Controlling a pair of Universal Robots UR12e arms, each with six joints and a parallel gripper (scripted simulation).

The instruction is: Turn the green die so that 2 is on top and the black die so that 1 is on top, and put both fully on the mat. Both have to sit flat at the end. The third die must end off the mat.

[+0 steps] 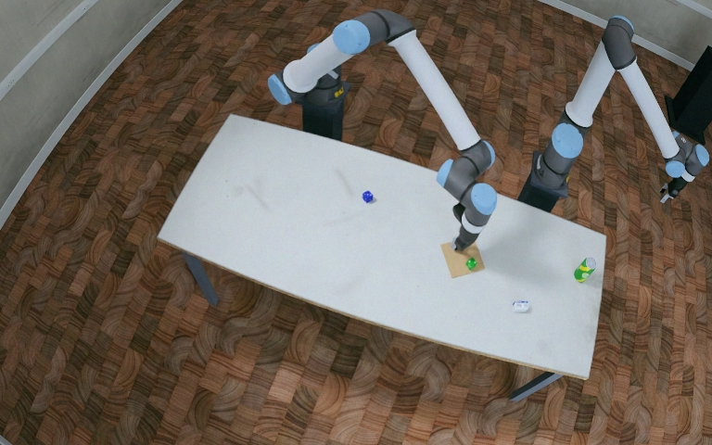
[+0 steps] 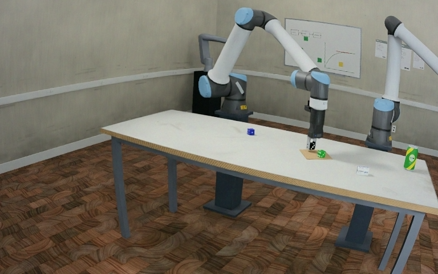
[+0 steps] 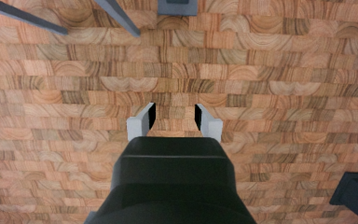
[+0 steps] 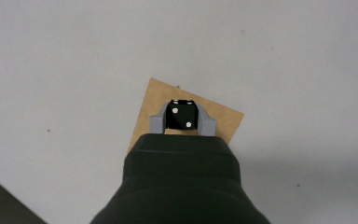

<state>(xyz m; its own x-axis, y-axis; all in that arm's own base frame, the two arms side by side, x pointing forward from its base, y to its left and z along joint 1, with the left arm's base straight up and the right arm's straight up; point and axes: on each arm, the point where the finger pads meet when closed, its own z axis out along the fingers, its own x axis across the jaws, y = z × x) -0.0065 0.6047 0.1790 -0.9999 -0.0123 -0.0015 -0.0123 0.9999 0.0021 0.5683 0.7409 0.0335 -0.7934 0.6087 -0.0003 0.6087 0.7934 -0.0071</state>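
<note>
Right now the tan mat is 30 mm ahead of my right hand, 40 mm to the left of it and 30 mm below it. The rest, counted from my right hand: small white box (150 mm ahead, 320 mm to the left, 20 mm below); black die (right at my right hand); green die (50 mm ahead, 80 mm to the left, 10 mm below).
</note>
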